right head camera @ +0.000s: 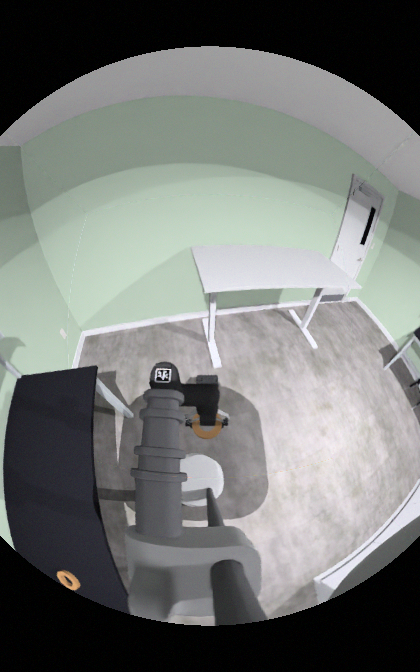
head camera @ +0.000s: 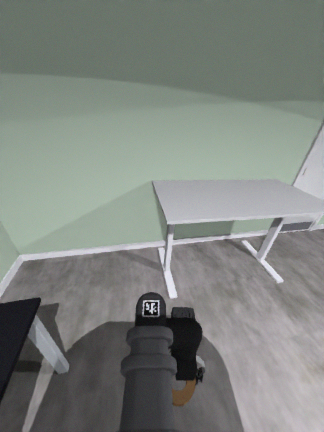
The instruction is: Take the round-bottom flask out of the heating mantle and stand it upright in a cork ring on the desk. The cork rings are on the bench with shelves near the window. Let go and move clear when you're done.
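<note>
My gripper [head camera: 186,381] [right head camera: 207,423] points down beside the end of the arm, above the floor. It appears shut on an orange-brown cork ring [head camera: 186,394] [right head camera: 206,434], with a fingertip at each side of the ring in the right head view. In the head view the arm hides part of the ring and one finger. A second cork ring [right head camera: 68,580] lies on the black-topped table [head camera: 14,325] [right head camera: 55,440] at the lower left. The round-bottom flask and the heating mantle do not show in either view.
A white table [head camera: 225,200] [right head camera: 270,267] stands ahead by the green wall, with a door [right head camera: 352,232] to its right. A light round disc [right head camera: 207,472] lies beneath the arm. A white-edged surface [right head camera: 370,552] is at the lower right. Dark furniture stands at the right edge.
</note>
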